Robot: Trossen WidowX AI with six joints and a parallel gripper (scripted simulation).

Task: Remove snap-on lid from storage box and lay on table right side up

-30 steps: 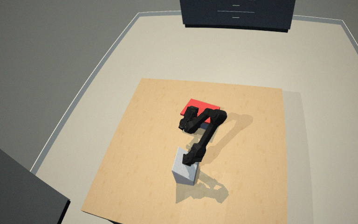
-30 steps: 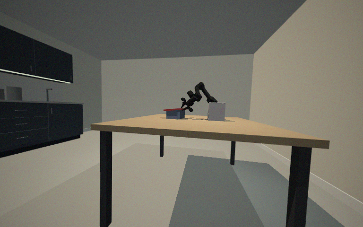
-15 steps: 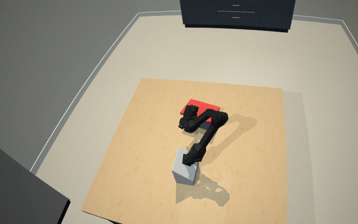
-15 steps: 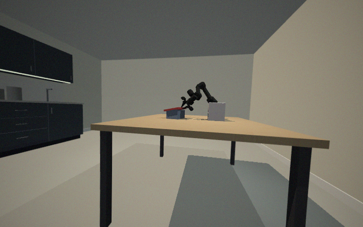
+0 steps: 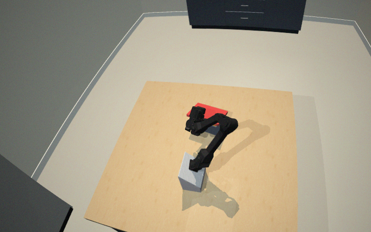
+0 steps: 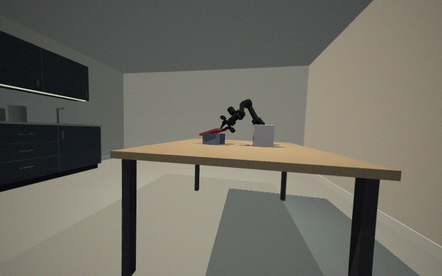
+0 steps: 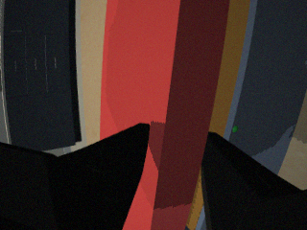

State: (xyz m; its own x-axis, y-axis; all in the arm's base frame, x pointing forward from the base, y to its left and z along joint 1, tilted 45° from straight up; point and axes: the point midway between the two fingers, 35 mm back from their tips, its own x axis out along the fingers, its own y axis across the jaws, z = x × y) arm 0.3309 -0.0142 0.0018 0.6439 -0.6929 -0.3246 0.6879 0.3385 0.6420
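The red lid lies 70 mm ahead of my gripper tip, 20 mm to the right of it and 20 mm below it. Round my gripper tip: storage box: 90 mm below, 60 mm ahead, 20 mm to the right.
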